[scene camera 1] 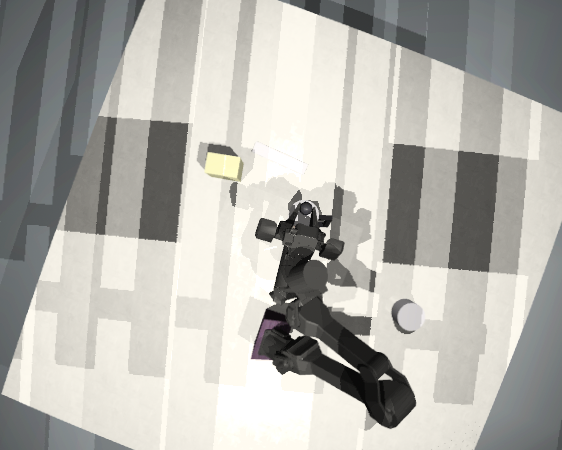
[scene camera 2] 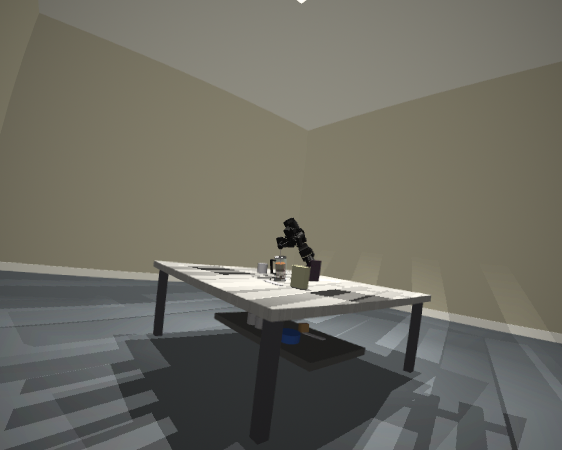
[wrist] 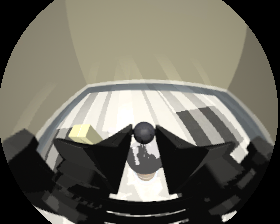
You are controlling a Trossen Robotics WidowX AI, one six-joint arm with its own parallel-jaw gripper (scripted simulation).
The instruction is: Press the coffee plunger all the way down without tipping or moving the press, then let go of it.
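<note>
There is a coffee press here that I can see, and I can see my gripper as well. The wrist view, too, shows me the gripper.
</note>
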